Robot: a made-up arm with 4 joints. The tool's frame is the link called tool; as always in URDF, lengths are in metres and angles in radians. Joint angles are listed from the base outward. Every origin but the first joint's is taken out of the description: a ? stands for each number. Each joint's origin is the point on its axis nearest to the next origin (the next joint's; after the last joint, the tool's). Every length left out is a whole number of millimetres.
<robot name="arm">
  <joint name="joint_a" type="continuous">
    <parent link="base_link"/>
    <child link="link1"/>
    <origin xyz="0.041 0.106 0.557" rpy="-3.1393 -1.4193 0"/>
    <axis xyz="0 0 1"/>
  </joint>
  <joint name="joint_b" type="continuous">
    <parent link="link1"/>
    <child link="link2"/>
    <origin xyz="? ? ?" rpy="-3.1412 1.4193 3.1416"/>
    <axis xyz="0 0 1"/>
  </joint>
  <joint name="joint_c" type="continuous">
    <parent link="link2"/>
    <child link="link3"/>
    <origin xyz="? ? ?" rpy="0.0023 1.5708 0"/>
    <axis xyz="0 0 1"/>
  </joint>
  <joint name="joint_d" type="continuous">
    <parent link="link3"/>
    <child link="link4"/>
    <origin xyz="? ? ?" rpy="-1.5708 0 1.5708"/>
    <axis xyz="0 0 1"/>
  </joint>
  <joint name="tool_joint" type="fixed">
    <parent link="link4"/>
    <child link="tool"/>
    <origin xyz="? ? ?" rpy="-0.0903 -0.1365 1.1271"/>
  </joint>
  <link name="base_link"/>
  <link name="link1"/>
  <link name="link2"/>
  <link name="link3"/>
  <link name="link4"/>
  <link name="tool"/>
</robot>
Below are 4 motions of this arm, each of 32 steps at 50 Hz.
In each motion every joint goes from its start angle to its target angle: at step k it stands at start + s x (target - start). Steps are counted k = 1, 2, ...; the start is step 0. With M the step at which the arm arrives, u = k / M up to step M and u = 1 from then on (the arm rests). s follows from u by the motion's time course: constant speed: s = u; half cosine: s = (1 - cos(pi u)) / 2; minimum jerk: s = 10 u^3 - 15 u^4 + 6 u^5.
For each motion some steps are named. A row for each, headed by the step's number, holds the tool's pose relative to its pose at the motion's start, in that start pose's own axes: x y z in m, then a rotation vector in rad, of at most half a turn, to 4 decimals.
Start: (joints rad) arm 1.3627 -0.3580 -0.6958 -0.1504
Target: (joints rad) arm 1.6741 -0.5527 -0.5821 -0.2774
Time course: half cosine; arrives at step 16
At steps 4, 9, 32:
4: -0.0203 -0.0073 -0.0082 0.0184 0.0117 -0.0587
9: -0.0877 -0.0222 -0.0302 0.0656 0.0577 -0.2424
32: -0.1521 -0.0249 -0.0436 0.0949 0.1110 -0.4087

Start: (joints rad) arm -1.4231 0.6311 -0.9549 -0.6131
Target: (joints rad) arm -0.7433 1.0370 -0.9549 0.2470
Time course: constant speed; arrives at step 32
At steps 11, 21, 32:
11: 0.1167 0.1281 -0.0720 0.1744 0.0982 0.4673
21: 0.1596 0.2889 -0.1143 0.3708 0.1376 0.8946
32: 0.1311 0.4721 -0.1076 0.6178 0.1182 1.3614

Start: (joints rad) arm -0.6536 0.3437 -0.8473 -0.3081
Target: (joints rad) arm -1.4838 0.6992 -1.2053 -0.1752
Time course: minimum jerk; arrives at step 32
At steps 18, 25, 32:
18: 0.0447 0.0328 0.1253 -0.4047 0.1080 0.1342
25: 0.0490 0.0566 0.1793 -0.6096 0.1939 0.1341
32: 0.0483 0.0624 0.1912 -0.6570 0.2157 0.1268

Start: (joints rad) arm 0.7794 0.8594 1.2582 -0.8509
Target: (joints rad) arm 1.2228 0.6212 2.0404 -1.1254
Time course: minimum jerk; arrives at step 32
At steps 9, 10, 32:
9: -0.0308 -0.0165 0.0311 -0.0580 -0.0504 -0.0908
10: -0.0401 -0.0203 0.0403 -0.0756 -0.0651 -0.1165
32: -0.2109 -0.0108 0.2190 -0.4568 -0.3544 -0.5163

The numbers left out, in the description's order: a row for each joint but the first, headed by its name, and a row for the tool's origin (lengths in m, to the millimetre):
joint_b: -0.008 0.006 0
joint_c: 0.084 -0.013 0
joint_d: -0.02 0.005 0
tool: 0.358 0.05 0

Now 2 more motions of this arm.
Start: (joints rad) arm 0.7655 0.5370 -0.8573 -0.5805
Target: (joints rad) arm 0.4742 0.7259 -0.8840 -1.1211
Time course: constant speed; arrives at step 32
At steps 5, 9, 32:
5: -0.0208 -0.0162 0.0240 -0.0643 -0.0028 -0.0709
9: -0.0385 -0.0270 0.0443 -0.1155 -0.0076 -0.1286
32: -0.1563 -0.0461 0.1694 -0.4027 -0.0798 -0.4742

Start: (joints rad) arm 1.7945 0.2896 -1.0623 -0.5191
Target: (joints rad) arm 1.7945 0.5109 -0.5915 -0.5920
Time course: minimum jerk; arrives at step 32
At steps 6, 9, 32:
6: 0.0019 -0.0003 0.0097 -0.0203 -0.0139 0.0034
9: 0.0051 -0.0004 0.0277 -0.0576 -0.0401 0.0101
32: 0.0223 0.0359 0.1909 -0.3771 -0.3159 0.1043

